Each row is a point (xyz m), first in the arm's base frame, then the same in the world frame.
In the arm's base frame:
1: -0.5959 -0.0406 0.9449
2: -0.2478 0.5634 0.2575
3: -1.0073 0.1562 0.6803
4: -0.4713 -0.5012 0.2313
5: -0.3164 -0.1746 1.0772
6: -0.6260 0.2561 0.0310
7: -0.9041 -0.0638 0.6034
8: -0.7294 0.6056 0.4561
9: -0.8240 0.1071 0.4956
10: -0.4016 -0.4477 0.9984
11: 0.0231 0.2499 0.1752
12: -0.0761 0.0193 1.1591
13: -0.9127 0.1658 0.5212
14: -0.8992 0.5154 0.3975
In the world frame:
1: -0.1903 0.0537 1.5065
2: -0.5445 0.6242 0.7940
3: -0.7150 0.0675 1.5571
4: -0.3583 -0.4473 0.8299
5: 0.1384 0.0368 1.4342
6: -0.8492 0.1823 0.8184
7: -0.6086 -0.1176 1.4179
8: -0.7964 0.5419 1.2444
9: -0.6716 0.0512 1.2964
10: 0.1235 -0.2578 1.4028
11: -0.2860 0.4037 0.5429
12: 0.2962 0.3069 1.3692
13: -0.7419 0.0821 1.3743
14: -0.9245 0.3948 1.2931

